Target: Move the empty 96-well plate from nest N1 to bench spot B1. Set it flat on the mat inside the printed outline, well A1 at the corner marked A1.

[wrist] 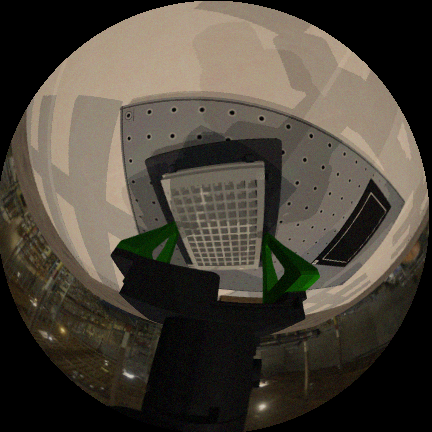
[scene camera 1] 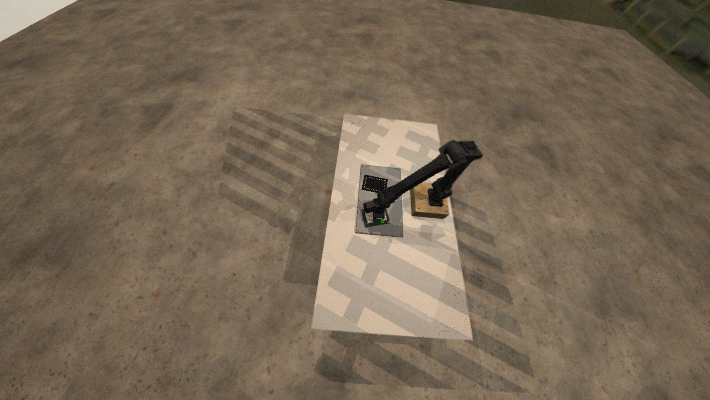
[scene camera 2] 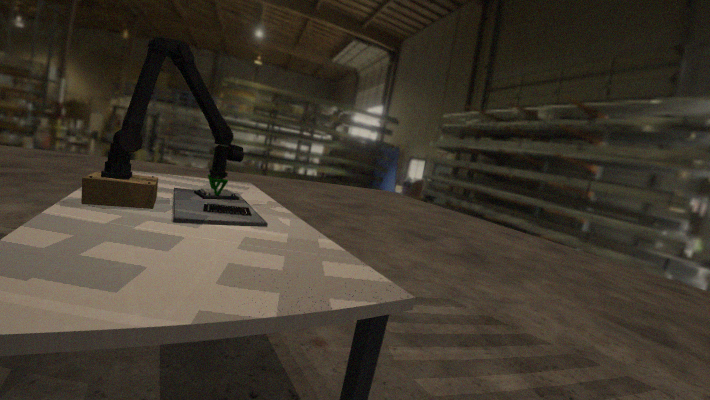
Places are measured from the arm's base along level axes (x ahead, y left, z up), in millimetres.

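Pixels of known places: gripper, fingertip midpoint: (wrist: 221, 230) (scene camera 1: 376, 215) (scene camera 2: 215, 193); arm's base, origin of the base link: (scene camera 1: 434, 197) (scene camera 2: 117, 176).
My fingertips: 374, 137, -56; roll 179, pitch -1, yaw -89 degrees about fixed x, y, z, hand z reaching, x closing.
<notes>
Ahead of a thing's pixels: the offset from my fingertips to its top centre, as dx, dy, dz. "spot": to the spot under its first point. Level surfaces: height alone.
The white 96-well plate {+7, +2, +14} (wrist: 217, 209) (scene camera 1: 369, 217) lies flat in the black nest {+7, +2, +10} (wrist: 209, 155) (scene camera 2: 230, 196) on the grey perforated mat {dz -12} (wrist: 322, 160) (scene camera 1: 394, 176) (scene camera 2: 191, 206). My gripper (wrist: 221, 230) (scene camera 1: 377, 217) (scene camera 2: 217, 186) is open, pointing down. Its green fingers stand on either side of the plate's near end, close to its long edges; I cannot tell whether they touch it. The black spot B1 {spot: +23, -223, -10} (wrist: 356, 229) (scene camera 1: 374, 183) (scene camera 2: 227, 209) with a thin white outline lies on the same mat, off to the right in the wrist view, with nothing on it.
The mat lies on a pale table {dz -25} (scene camera 1: 393, 286) (scene camera 2: 274, 254) crossed by shadow bands. The arm's wooden base block (scene camera 1: 422, 208) stands on the table beside the mat. Warehouse racks (scene camera 2: 496, 159) stand far behind.
</notes>
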